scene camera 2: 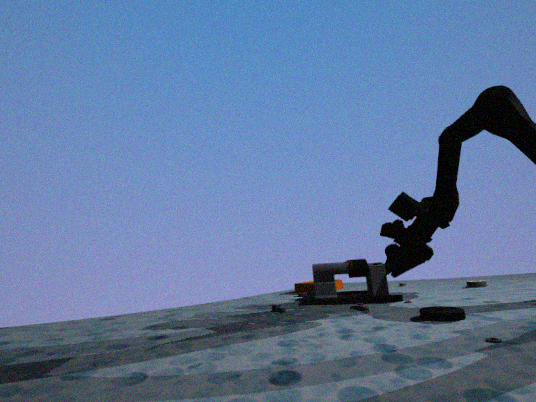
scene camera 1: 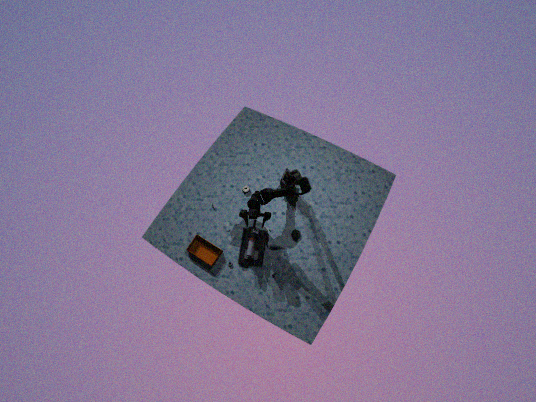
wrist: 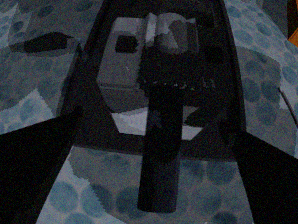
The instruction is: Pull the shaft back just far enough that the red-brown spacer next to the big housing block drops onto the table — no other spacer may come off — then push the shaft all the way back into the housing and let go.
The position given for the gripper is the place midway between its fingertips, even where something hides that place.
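Gripper (scene camera 2: 387,276) open, holding nothing. Support block (scene camera 2: 325,293). Gripper again (wrist: 158,131). Dark shaft (wrist: 161,163). Support block again (scene camera 1: 251,253).
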